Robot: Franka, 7 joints.
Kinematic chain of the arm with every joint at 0, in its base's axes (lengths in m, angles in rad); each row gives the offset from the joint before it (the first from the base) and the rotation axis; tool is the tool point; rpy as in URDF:
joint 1: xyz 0 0 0.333 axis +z
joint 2: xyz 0 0 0 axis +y
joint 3: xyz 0 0 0.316 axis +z
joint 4: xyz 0.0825 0 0 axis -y
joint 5: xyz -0.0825 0 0.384 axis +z
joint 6: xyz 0 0 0 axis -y
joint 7: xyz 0.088 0 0 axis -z
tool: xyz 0 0 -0.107 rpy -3.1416 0 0
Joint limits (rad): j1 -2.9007..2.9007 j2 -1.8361..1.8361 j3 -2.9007..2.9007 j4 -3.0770..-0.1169 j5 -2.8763..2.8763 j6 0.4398..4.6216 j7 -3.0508..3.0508
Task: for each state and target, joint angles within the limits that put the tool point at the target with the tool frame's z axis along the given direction. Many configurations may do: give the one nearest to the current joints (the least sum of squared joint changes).
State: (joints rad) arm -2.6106 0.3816 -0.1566 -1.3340 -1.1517 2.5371 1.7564
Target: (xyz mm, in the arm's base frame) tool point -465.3 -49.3 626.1 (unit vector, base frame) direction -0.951 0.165 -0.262
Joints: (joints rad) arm -2.7998 -0.4210 -0.3088 -2.2065 -1.5317 2.8876 1.7564
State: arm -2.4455 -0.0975 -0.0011 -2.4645 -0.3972 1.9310 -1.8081
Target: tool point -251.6 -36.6 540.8 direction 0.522 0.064 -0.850
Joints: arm -2.6739 -0.7688 -0.2293 -2.3799 -0.0472 1.0801 -1.8081
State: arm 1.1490 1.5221 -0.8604 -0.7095 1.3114 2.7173 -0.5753
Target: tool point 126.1 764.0 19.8 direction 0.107 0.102 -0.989
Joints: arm 1.7773 1.6242 -0.8669 -0.7546 0.9844 2.2102 -0.5753
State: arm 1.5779 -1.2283 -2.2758 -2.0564 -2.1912 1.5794 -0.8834
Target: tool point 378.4 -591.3 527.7 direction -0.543 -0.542 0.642
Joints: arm 1.6883 -0.6217 -2.3619 -1.5456 -2.6461 1.1647 -0.8834
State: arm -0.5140 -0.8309 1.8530 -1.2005 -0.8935 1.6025 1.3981
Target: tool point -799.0 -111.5 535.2 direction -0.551 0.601 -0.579
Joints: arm 0.3621 -1.0003 2.5960 -0.5141 -0.3475 1.9999 1.3981
